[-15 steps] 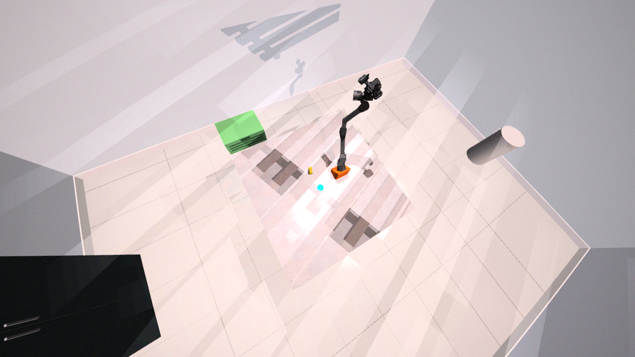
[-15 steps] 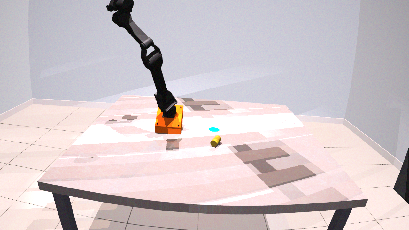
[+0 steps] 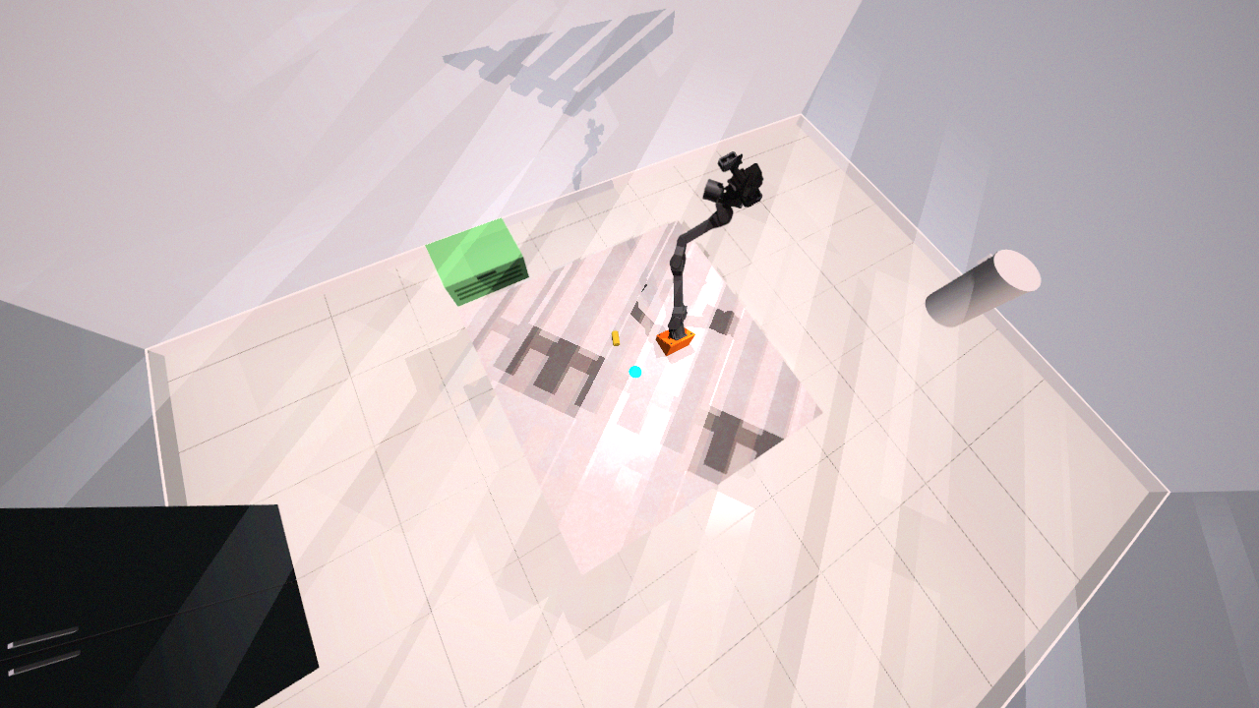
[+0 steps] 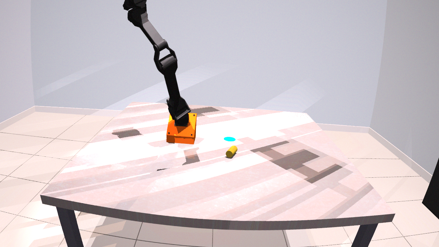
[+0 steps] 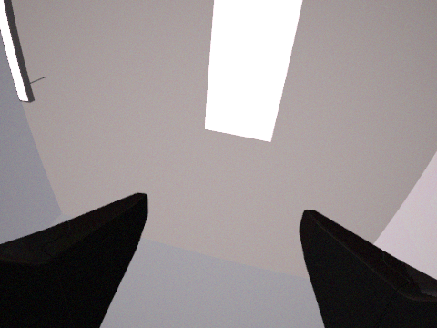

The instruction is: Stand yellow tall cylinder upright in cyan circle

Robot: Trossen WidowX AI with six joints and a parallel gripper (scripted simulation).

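Now: gripper tip 420 mm short of the yellow tall cylinder, 30 mm to the right of it and 830 mm above it.
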